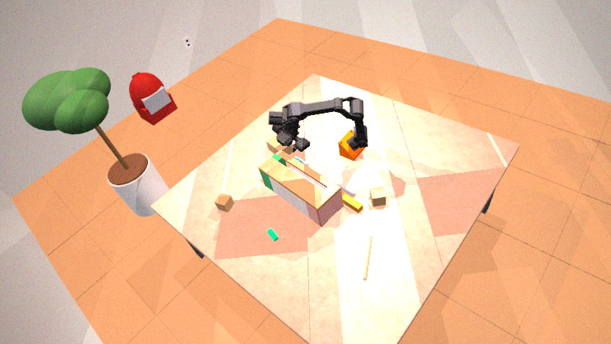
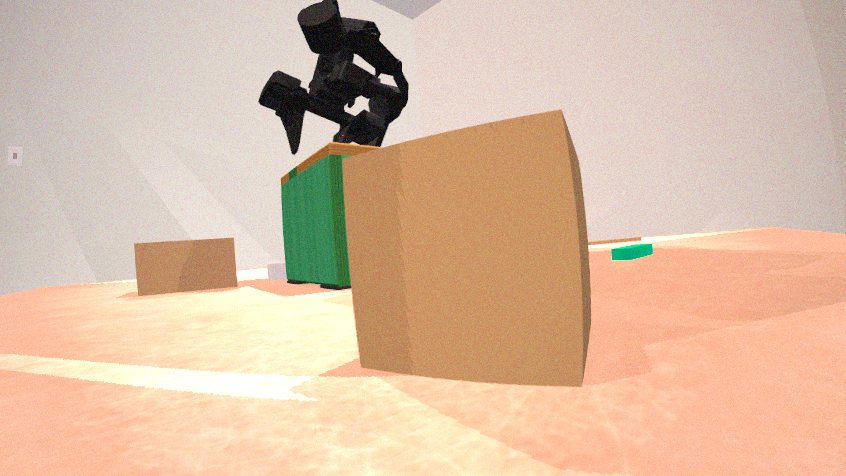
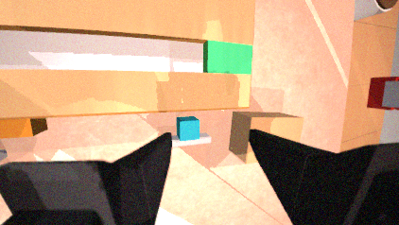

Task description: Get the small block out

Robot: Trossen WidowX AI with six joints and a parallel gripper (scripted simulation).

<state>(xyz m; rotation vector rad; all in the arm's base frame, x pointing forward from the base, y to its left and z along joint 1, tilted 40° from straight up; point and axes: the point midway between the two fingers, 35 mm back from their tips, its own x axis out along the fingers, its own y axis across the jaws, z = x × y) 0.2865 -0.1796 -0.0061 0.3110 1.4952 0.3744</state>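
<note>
Now: gripper tip 140 mm above the cyan block, 30 mm past it and 20 mm to the left of it. The rest, counted from my gripper tip: box: 140 mm to the left, 90 mm below, 50 mm ahead; tan slab: 170 mm to the right, 130 mm below, 60 mm behind; orange bar: 300 mm to the left, 140 mm below, 10 mm behind.
</note>
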